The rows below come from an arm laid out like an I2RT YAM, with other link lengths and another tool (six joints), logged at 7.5 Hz.
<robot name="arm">
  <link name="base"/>
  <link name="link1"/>
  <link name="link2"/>
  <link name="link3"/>
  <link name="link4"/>
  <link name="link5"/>
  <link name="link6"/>
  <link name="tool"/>
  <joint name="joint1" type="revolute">
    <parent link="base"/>
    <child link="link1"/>
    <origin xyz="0 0 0.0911" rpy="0 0 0"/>
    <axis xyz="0 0 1"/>
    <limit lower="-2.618" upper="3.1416"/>
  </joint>
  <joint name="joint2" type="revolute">
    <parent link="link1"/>
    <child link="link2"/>
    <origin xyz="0.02 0.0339 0.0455" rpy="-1.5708 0 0"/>
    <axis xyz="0 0 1"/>
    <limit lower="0" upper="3.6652"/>
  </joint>
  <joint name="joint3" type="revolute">
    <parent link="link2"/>
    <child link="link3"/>
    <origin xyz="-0.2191 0 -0.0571" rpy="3.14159 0 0"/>
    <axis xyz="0 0 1"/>
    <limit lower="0" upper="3.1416"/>
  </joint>
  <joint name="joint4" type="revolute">
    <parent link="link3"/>
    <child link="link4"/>
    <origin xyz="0.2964 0.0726 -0.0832" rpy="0 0 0"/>
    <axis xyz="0 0 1"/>
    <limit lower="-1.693" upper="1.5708"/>
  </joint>
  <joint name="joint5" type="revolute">
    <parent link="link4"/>
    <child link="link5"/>
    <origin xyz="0.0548 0.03 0.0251" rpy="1.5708 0 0"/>
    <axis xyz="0 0 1"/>
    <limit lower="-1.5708" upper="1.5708"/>
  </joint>
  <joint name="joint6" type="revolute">
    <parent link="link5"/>
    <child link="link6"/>
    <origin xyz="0.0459 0 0.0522" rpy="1.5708 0 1.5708"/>
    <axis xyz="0 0 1"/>
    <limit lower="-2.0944" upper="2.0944"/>
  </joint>
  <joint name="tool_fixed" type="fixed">
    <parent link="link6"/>
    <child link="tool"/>
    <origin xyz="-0.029 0.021 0.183" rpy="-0.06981 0 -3.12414"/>
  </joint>
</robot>
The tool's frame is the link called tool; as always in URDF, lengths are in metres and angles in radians.
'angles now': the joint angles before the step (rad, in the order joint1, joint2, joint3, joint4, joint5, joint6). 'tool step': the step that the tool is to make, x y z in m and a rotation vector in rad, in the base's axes. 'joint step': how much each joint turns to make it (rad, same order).
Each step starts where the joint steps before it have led.
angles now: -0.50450, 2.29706, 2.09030, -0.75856, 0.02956, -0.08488
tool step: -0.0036, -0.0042, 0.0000, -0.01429, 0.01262, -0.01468
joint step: -0.00003, -0.00171, 0.00024, -0.00615, 0.02363, 0.00150
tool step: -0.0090, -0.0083, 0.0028, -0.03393, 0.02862, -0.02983
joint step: 0.00111, -0.01040, -0.00139, -0.01778, 0.05340, 0.00113
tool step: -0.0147, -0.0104, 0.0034, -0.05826, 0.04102, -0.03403
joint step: 0.00416, -0.03292, -0.03540, -0.00437, 0.08009, -0.00766
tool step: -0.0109, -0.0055, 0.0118, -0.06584, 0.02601, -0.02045
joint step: 0.01383, -0.04713, -0.03821, 0.00175, 0.07749, -0.01100
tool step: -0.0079, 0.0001, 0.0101, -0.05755, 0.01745, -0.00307
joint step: 0.01868, -0.05216, -0.05296, 0.01644, 0.06103, -0.01641
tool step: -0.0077, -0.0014, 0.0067, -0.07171, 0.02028, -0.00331
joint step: 0.02214, -0.05060, -0.06730, 0.03845, 0.07439, -0.02364
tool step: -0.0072, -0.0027, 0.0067, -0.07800, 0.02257, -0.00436
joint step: 0.02279, -0.04264, -0.06093, 0.04310, 0.08044, -0.02946
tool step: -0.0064, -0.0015, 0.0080, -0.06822, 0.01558, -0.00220
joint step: 0.01996, -0.04256, -0.05688, 0.04175, 0.06759, -0.02926
